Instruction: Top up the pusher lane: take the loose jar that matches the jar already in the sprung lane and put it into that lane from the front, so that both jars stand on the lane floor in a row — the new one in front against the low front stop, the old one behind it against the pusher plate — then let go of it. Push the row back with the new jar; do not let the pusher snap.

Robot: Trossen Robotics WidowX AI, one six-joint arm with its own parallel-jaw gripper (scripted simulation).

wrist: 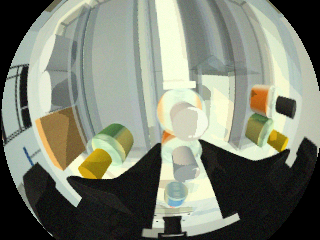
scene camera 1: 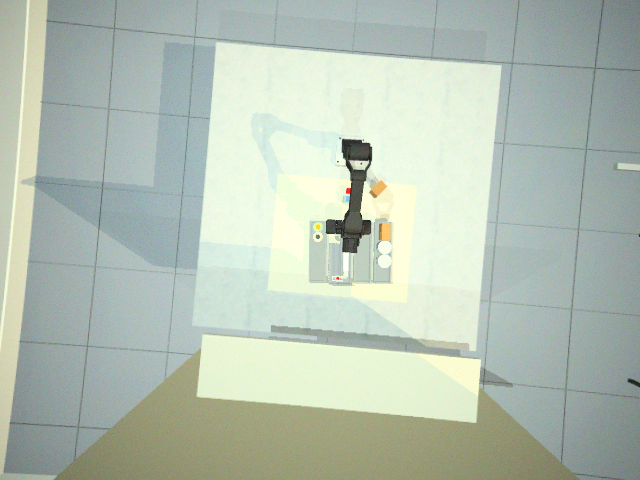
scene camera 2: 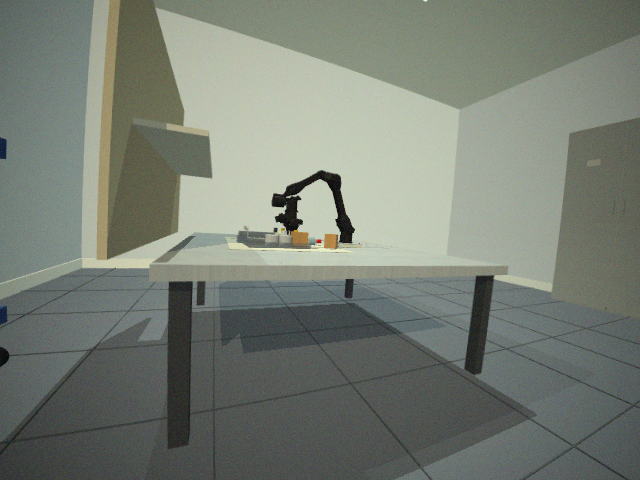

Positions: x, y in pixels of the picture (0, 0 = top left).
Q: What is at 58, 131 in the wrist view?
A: An orange box.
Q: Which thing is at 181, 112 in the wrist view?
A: A jar.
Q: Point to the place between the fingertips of the gripper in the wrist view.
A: At 179, 145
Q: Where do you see a jar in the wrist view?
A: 182, 157
